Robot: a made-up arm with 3 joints. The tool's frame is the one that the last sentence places. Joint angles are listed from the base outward.
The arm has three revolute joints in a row. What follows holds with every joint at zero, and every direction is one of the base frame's.
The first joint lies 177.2 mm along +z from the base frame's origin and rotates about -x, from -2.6 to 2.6 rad.
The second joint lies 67 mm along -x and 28.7 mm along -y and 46 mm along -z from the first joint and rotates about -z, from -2.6 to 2.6 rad.
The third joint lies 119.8 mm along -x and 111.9 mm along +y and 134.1 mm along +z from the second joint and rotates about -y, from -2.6 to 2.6 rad.
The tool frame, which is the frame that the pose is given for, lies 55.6 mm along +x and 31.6 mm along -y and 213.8 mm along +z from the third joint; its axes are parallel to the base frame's.
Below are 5 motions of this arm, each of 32 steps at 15 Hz.
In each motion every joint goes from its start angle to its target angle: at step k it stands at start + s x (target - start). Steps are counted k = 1, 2, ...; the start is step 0. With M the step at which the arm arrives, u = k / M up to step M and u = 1 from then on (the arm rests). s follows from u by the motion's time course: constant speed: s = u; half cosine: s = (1 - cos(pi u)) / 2; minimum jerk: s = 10 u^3 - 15 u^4 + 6 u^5.
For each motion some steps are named. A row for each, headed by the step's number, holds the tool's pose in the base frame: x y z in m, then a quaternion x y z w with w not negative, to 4 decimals.
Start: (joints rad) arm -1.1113 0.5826 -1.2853
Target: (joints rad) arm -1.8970 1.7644 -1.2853
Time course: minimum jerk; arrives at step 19
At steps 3, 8, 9, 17, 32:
3: 0.0619 -0.0953 0.1974 0.5638 0.6124 0.1014 0.5448
8: 0.0551 -0.1061 0.1250 0.6706 0.6499 0.0414 0.3552
9: 0.0495 -0.1033 0.1036 0.6901 0.6614 0.0252 0.2928
17: -0.0063 -0.0456 0.0121 -0.6850 -0.7232 0.0497 0.0729
32: -0.0076 -0.0440 0.0111 -0.6831 -0.7242 0.0508 0.0795

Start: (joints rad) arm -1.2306 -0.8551 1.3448
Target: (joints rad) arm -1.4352 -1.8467 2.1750
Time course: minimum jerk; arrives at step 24
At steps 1, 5, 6, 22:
1: -0.3347 -0.2507 0.0384 0.6219 -0.6503 -0.0622 0.4318
5: -0.3255 -0.2456 0.0122 0.6316 -0.6666 -0.0601 0.3912
6: -0.3189 -0.2418 -0.0034 0.6374 -0.6755 -0.0591 0.3659
22: -0.0567 -0.0630 -0.1835 -0.7163 0.6475 0.0718 0.2499

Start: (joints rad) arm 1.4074 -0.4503 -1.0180
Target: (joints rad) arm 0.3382 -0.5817 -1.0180
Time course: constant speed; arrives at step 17
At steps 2, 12, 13, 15, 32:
2: -0.0214 0.1707 0.1403 -0.5981 0.5006 -0.1219 0.6139
12: -0.0303 0.1623 0.2458 -0.3935 0.5198 0.0713 0.7549
13: -0.0312 0.1579 0.2557 -0.3710 0.5177 0.0909 0.7655
15: -0.0330 0.1473 0.2746 -0.3253 0.5115 0.1298 0.7847
32: -0.0348 0.1343 0.2922 -0.2785 0.5023 0.1683 0.8011

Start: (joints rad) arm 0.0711 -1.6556 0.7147
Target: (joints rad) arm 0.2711 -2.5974 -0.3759
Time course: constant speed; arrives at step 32
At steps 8, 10, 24, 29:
8: -0.0925 -0.1684 0.5051 0.1429 -0.0802 0.7974 0.5808
10: -0.0875 -0.1515 0.5078 0.1167 -0.0498 0.8184 0.5605
24: -0.0933 -0.0481 0.4904 -0.0893 0.1214 0.9159 0.3719
29: -0.1076 -0.0257 0.4719 -0.1674 0.1606 0.9287 0.2893

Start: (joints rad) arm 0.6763 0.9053 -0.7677
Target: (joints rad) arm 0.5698 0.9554 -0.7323
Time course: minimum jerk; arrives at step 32
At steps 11, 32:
11: 0.0380 0.0976 0.3604 -0.1114 0.1834 -0.4958 0.8415
32: 0.0358 0.0838 0.3728 -0.0751 0.1845 -0.5013 0.8420

